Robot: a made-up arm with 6 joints.
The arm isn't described. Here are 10 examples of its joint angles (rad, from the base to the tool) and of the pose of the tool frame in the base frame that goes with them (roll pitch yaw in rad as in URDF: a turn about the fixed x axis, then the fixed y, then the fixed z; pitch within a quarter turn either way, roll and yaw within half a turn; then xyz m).
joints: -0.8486 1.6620 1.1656 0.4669 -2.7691 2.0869
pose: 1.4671 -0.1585 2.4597 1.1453 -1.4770 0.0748
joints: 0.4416 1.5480 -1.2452 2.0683 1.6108 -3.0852
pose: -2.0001 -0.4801 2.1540 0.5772 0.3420 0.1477
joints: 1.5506 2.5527 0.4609 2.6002 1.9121 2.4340
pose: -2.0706 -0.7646 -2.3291 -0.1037 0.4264 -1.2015
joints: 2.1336 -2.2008 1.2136 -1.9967 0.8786 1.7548
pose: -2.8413 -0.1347 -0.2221 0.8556 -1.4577 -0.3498
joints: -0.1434 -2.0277 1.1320 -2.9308 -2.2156 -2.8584
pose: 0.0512 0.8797 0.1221 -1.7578 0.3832 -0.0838
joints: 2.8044 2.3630 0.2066 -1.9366 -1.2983 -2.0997
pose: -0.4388 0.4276 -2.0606 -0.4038 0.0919 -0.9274
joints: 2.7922 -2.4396 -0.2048 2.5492 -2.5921 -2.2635
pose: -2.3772 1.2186 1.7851 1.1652 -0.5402 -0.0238
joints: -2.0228 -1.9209 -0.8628 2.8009 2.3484 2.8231
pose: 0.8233 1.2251 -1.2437 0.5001 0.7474 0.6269
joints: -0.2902 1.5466 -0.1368 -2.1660 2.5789 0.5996
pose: -0.7923 -1.0635 -2.2902 1.0491 -0.2366 -0.1652
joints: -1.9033 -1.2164 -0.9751 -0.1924 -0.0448 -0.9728
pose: 1.1633 -0.1973 -1.8946 0.0496 0.5375 1.0259
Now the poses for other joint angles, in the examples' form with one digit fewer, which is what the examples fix.
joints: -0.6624 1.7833 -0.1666 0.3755 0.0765 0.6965
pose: 1.983 1.262 2.387 0.734 -0.727 -0.447
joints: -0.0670 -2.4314 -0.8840 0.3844 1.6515 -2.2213
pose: -0.912 0.059 2.691 -0.859 -0.064 0.171
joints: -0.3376 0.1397 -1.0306 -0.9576 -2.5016 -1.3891
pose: -2.164 -0.649 2.144 0.292 -0.183 1.043
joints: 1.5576 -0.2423 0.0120 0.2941 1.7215 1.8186
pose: 1.949 -1.072 -2.226 0.130 0.333 1.879
